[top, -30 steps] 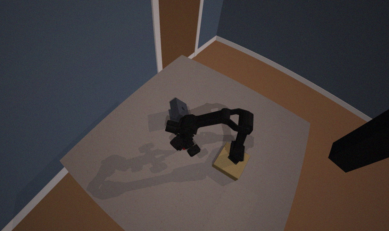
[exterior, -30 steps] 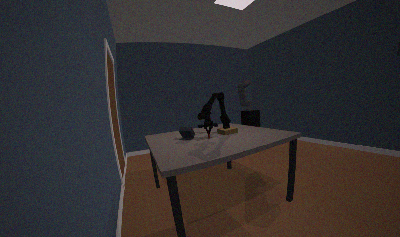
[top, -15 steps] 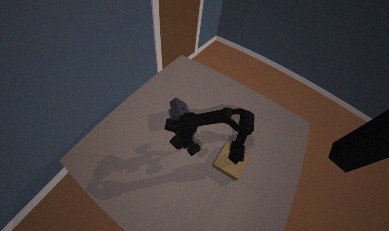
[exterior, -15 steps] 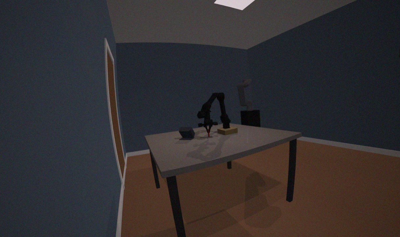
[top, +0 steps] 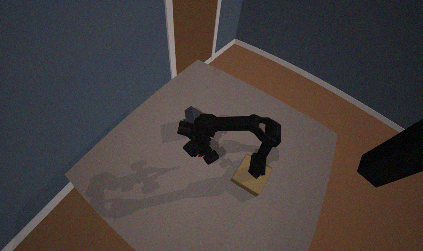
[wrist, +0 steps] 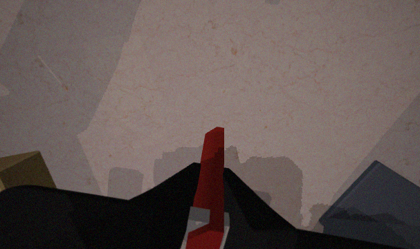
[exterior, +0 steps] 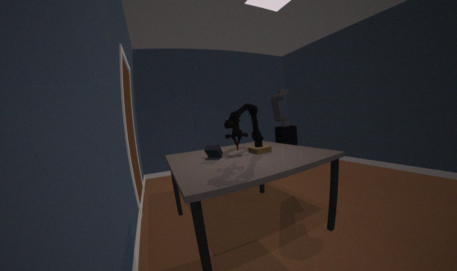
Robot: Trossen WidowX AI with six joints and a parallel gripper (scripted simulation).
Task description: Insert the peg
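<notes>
My gripper tip is now 190 mm short of the dark grey sloped panel, 140 mm to the left of it and 50 mm above it. From my gripper tip the other things lie so: red peg (20 mm above).
</notes>
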